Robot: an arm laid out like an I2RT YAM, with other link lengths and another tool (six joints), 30 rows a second.
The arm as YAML. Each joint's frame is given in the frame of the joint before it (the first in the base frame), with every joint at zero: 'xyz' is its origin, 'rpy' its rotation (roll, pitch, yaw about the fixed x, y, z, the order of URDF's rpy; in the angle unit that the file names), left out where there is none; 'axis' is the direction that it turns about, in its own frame. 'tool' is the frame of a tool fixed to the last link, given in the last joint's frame.
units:
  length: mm
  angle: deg
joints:
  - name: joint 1
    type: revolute
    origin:
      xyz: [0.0, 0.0, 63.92]
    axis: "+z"
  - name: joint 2
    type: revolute
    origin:
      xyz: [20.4, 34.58, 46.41]
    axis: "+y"
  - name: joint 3
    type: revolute
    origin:
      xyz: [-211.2, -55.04, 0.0]
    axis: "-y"
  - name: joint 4
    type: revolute
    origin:
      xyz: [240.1, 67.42, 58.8]
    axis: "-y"
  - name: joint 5
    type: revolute
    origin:
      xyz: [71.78, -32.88, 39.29]
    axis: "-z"
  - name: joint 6
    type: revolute
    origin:
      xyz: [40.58, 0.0, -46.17]
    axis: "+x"
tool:
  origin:
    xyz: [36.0, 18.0, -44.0]
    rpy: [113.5, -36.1, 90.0]
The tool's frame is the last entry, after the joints.
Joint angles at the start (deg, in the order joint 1, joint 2, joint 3, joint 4, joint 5, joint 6):
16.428, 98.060, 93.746, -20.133, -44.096, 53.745
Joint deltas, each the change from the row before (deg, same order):
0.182, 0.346, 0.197, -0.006, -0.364, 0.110
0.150, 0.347, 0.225, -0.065, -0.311, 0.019
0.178, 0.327, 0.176, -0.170, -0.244, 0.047
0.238, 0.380, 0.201, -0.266, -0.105, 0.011
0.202, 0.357, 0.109, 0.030, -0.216, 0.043
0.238, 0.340, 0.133, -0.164, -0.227, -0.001
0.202, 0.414, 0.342, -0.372, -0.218, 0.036
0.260, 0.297, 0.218, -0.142, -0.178, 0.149
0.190, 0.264, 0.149, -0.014, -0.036, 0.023
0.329, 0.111, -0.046, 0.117, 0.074, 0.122
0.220, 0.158, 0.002, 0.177, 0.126, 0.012
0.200, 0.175, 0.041, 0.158, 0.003, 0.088
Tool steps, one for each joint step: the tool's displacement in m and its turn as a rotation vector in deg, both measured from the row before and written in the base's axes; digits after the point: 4 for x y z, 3 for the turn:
0.0000, 0.0014, -0.0007, 0.148, 0.286, 0.480
0.0001, 0.0012, -0.0008, 0.079, 0.233, 0.427
0.0000, 0.0013, -0.0011, 0.025, 0.378, 0.385
0.0000, 0.0017, -0.0015, -0.083, 0.448, 0.330
0.0002, 0.0015, -0.0014, 0.042, 0.273, 0.384
-0.0002, 0.0017, -0.0014, -0.017, 0.383, 0.442
0.0000, 0.0015, -0.0010, -0.029, 0.484, 0.386
-0.0003, 0.0018, -0.0006, 0.063, 0.365, 0.372
0.0001, 0.0014, -0.0008, -0.016, 0.148, 0.215
-0.0007, 0.0021, -0.0008, 0.000, 0.134, 0.225
0.0000, 0.0015, -0.0008, -0.043, -0.028, 0.104
-0.0001, 0.0014, -0.0006, 0.038, 0.054, 0.170

